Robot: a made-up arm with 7 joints.
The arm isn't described. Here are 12 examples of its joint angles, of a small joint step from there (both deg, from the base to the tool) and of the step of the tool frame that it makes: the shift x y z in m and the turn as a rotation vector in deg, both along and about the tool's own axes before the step.
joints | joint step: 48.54 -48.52 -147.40 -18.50 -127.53 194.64 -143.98 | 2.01 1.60 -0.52 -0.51 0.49 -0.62 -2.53
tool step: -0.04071 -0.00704 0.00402 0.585 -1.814 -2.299
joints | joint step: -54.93 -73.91 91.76 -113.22 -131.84 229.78 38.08 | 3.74 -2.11 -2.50 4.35 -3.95 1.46 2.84
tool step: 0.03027 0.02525 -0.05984 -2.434 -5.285 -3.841
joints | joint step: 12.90 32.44 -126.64 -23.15 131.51 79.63 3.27 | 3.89 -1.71 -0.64 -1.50 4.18 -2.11 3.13
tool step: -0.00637 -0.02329 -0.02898 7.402 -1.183 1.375
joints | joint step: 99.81 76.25 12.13 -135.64 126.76 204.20 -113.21 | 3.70 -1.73 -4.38 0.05 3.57 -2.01 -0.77
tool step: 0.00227 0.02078 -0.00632 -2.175 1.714 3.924
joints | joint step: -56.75 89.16 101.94 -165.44 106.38 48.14 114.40 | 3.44 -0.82 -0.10 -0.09 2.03 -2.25 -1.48
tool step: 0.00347 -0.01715 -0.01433 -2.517 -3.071 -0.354
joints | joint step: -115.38 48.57 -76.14 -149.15 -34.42 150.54 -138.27 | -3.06 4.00 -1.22 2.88 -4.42 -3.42 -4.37
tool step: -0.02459 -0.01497 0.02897 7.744 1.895 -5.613
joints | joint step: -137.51 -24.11 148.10 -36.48 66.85 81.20 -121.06 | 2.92 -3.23 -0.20 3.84 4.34 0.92 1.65
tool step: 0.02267 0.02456 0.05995 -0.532 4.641 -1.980
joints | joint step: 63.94 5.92 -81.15 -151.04 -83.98 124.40 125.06 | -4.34 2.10 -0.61 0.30 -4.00 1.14 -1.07
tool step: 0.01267 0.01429 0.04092 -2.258 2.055 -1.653
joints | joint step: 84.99 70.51 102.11 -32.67 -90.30 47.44 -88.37 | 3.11 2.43 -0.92 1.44 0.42 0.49 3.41
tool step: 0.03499 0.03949 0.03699 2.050 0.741 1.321
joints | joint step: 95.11 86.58 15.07 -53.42 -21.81 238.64 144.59 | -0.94 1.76 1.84 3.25 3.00 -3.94 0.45
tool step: 0.00961 -0.01151 0.00931 2.426 4.208 3.216
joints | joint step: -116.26 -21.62 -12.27 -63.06 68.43 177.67 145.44 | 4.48 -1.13 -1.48 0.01 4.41 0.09 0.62
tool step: -0.00222 -0.00600 -0.00443 -1.845 0.075 7.881
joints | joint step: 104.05 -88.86 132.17 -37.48 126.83 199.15 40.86 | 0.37 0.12 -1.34 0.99 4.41 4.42 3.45
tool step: -0.00925 -0.00451 -0.01310 2.911 2.891 7.014
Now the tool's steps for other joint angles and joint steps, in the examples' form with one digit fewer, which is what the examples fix.
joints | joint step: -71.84 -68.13 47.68 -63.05 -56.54 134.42 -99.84 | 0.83 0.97 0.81 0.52 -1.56 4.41 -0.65
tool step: -0.0067 -0.0047 -0.0064 -4.93 -0.95 -0.52
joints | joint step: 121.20 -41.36 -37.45 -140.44 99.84 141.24 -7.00 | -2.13 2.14 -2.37 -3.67 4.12 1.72 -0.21
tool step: 0.0310 0.0499 -0.0276 -0.05 6.95 6.51
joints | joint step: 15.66 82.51 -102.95 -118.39 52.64 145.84 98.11 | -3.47 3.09 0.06 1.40 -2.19 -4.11 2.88
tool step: -0.0098 0.0029 0.0375 -2.44 5.49 -0.15
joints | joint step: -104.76 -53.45 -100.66 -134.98 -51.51 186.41 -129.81 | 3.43 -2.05 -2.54 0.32 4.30 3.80 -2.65
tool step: 0.0083 -0.0192 0.0227 -2.94 -0.31 3.36
